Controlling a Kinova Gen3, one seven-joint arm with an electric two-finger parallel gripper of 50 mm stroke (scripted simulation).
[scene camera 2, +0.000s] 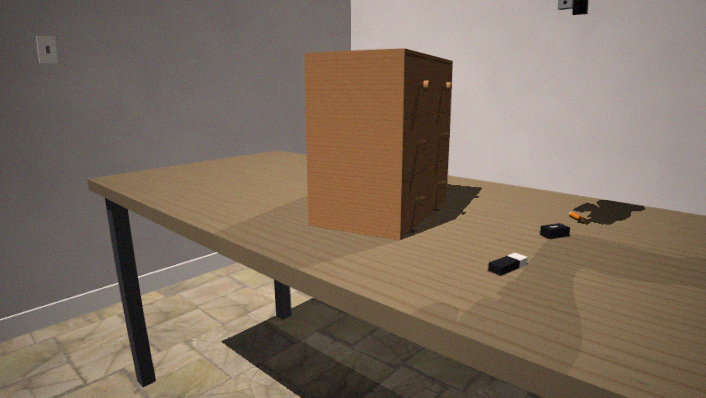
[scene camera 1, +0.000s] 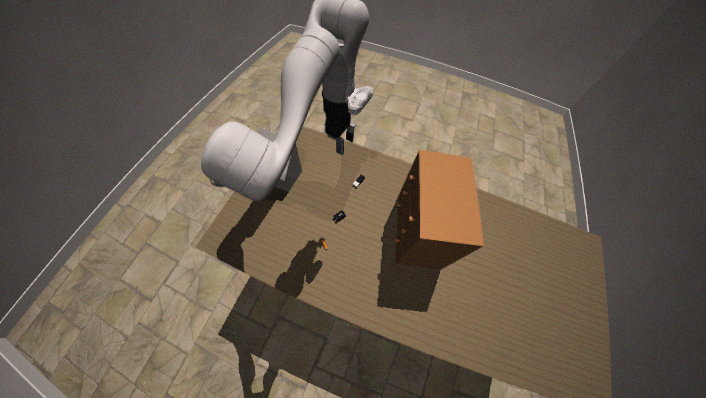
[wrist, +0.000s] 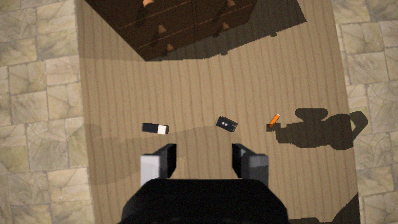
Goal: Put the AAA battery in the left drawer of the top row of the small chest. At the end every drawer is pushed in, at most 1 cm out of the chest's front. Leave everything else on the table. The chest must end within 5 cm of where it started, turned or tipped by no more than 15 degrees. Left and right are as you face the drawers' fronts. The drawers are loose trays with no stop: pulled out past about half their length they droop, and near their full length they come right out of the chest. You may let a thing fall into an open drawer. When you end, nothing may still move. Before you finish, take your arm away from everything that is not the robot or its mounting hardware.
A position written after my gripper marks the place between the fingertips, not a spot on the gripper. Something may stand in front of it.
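Note:
My gripper [scene camera 1: 344, 146] is visible, as is the wooden chest in scene camera 1 [scene camera 1: 450, 228]. The chest [scene camera 2: 355, 100] is visible here too. My gripper also appears in the wrist view [wrist: 204, 155].

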